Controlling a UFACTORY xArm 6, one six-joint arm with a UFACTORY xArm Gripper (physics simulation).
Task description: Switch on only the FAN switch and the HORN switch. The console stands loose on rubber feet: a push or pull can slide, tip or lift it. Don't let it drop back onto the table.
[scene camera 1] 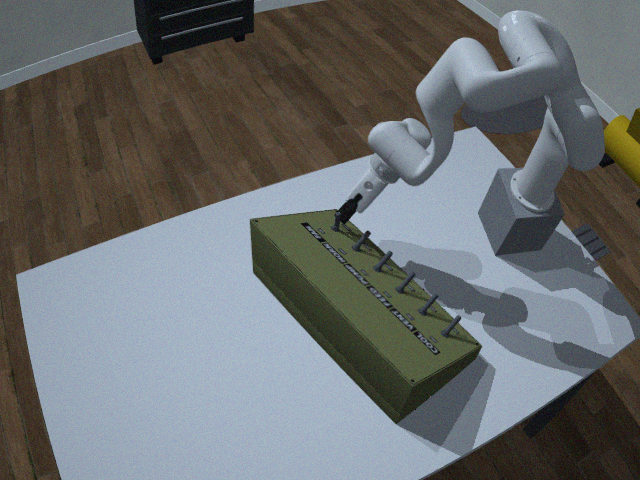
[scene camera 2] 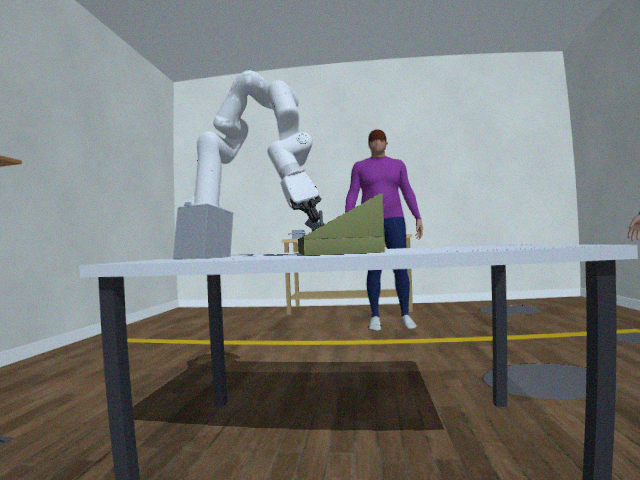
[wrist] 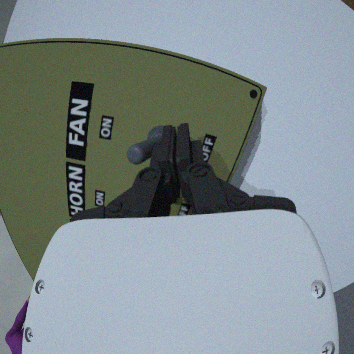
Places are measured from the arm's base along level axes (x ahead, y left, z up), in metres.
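Where they show: gripper, between the fingertips: [scene camera 1: 340, 218] [scene camera 2: 316, 220] [wrist: 178, 142]; arm's base, origin of its link: [scene camera 1: 532, 191] [scene camera 2: 205, 209].
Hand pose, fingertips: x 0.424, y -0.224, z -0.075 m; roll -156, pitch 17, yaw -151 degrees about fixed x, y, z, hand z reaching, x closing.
Note:
Each offset is from my fingertips to the top centre of the thing. "*": to the spot under its first point.
The green wedge-shaped console [scene camera 1: 310, 258] [scene camera 2: 356, 229] [wrist: 40, 100] sits flat on the table. Its FAN lever {dx +0.015, dy +0.008, dz +0.033 m} [scene camera 1: 336, 222] [wrist: 144, 145] leans toward the ON label {* dx +0.060, dy +0.013, dz +0.005 m} [wrist: 106, 127]. The HORN lever {dx -0.004, dy +0.079, dz +0.021 m} [scene camera 1: 361, 241] leans the other way, toward the OFF side, like the PUMP, FEED, VENT and COOL levers; it is hidden behind the fingers in the wrist view. My gripper [scene camera 1: 340, 219] [scene camera 2: 314, 225] [wrist: 178, 142] is shut and empty. Its tips are low over the panel, right beside the FAN lever on its OFF side; whether they touch it I cannot tell.
The white table [scene camera 1: 129, 335] [scene camera 2: 491, 254] carries the console and the arm's grey base block [scene camera 1: 509, 222] [scene camera 2: 204, 232]. The row of other levers runs from HORN to the COOL lever {dx -0.030, dy +0.366, dz +0.021 m} [scene camera 1: 451, 327]. A person [scene camera 2: 381, 180] stands behind the table.

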